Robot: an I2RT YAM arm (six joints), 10 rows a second.
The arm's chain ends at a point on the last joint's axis. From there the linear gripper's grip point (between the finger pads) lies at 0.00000 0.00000 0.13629 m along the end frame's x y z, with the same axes.
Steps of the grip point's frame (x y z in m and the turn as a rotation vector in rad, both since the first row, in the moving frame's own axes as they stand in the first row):
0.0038 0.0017 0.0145 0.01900 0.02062 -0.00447
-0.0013 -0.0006 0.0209 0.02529 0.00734 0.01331
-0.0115 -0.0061 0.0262 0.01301 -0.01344 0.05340
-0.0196 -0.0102 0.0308 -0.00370 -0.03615 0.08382
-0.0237 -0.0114 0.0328 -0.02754 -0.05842 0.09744
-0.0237 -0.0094 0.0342 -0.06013 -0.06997 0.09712
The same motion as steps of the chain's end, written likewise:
0.0010 0.0043 0.0146 0.01900 0.02062 -0.00447
-0.0023 0.0028 0.0209 0.02529 0.00734 0.01331
-0.0097 -0.0043 0.0262 0.01301 -0.01344 0.05340
-0.0147 -0.0105 0.0309 -0.00370 -0.03615 0.08382
-0.0156 -0.0148 0.0331 -0.02754 -0.05842 0.09744
-0.0138 -0.0171 0.0348 -0.06013 -0.06997 0.09712

